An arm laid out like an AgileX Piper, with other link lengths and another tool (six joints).
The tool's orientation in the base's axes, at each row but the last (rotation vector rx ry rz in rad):
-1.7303, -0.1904, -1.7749
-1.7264, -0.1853, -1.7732
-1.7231, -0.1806, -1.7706
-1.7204, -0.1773, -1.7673
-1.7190, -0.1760, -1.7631
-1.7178, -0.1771, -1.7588
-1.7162, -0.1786, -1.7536
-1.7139, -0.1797, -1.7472
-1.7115, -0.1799, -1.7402
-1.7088, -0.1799, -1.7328
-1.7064, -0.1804, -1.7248
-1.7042, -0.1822, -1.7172
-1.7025, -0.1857, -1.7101
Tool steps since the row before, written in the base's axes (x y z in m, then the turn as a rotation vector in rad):
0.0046, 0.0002, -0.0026, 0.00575, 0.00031, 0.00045
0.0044, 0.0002, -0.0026, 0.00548, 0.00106, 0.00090
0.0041, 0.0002, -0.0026, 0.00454, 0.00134, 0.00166
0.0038, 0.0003, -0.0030, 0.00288, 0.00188, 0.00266
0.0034, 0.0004, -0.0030, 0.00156, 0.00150, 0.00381
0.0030, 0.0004, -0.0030, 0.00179, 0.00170, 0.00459
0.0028, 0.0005, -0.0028, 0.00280, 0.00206, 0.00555
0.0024, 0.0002, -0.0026, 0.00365, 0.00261, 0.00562
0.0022, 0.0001, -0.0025, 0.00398, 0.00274, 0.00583
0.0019, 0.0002, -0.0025, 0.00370, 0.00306, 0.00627
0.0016, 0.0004, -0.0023, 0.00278, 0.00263, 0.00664
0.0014, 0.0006, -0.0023, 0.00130, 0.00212, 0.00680
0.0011, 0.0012, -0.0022, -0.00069, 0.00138, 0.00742
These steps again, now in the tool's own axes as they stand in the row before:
-0.0022, 0.0031, 0.0037, 0.00075, 0.00266, 0.00507
-0.0022, 0.0030, 0.0035, 0.00089, 0.00178, 0.00529
-0.0022, 0.0029, 0.0032, 0.00143, 0.00081, 0.00474
-0.0026, 0.0028, 0.0030, 0.00204, -0.00083, 0.00375
-0.0027, 0.0025, 0.0027, 0.00314, -0.00163, 0.00258
-0.0027, 0.0023, 0.0024, 0.00381, -0.00193, 0.00298
-0.0025, 0.0021, 0.0023, 0.00466, -0.00200, 0.00414
-0.0023, 0.0021, 0.0018, 0.00461, -0.00198, 0.00515
-0.0021, 0.0020, 0.0016, 0.00479, -0.00198, 0.00552
-0.0022, 0.0018, 0.0014, 0.00505, -0.00253, 0.00552
-0.0021, 0.0014, 0.0013, 0.00545, -0.00285, 0.00457
-0.0022, 0.0012, 0.0012, 0.00562, -0.00335, 0.00309
-0.0023, 0.0005, 0.0013, 0.00624, -0.00415, 0.00112

